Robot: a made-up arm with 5 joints. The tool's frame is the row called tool.
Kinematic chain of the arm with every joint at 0, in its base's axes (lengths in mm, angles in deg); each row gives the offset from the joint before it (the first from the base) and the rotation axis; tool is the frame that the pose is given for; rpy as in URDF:
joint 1: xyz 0 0 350.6 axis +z
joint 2: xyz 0 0 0 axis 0 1 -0.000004
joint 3: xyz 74.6 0 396.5 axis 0 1 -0.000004
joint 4: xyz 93.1 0 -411.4 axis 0 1 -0.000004
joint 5: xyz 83.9 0 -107.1 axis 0 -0.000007 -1
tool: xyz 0 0 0 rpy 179.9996 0 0
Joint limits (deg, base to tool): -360..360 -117.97..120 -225..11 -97..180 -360..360
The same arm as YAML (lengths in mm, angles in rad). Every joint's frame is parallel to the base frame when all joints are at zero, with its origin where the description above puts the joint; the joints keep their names.
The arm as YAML. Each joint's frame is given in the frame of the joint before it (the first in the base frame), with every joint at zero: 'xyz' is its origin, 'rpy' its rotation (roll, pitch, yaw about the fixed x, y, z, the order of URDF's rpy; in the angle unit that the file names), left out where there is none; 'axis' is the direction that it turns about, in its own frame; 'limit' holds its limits. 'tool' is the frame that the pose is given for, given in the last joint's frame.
units:
  length: mm
  angle: rad
joints:
  - name: joint 1
    type: revolute
    origin:
      xyz: [0.0, 0.0, 350.6]
    axis: [0.0, 0.0, 1.0]
    limit:
      lower: -6.2832
      upper: 6.2832
  - name: joint 2
    type: revolute
    origin:
      xyz: [0.0, 0.0, 0.0]
    axis: [0.0, 1.0, 0.0]
    limit:
      lower: -2.059
      upper: 2.0944
  - name: joint 3
    type: revolute
    origin:
      xyz: [74.6, 0.0, 396.5]
    axis: [0.0, 1.0, 0.0]
    limit:
      lower: -3.927
      upper: 0.192
  - name: joint 4
    type: revolute
    origin:
      xyz: [93.1, 0.0, -411.4]
    axis: [0.0, 1.0, 0.0]
    limit:
      lower: -1.693
      upper: 3.1416
  - name: joint 5
    type: revolute
    origin:
      xyz: [83.9, 0.0, -107.1]
    axis: [0.0, 0.0, -1.0]
    limit:
      lower: -6.2832
      upper: 6.2832
tool:
  origin:
    xyz: [0.0, 0.0, 0.0]
    rpy: [3.1416, 0.0, 0.0]

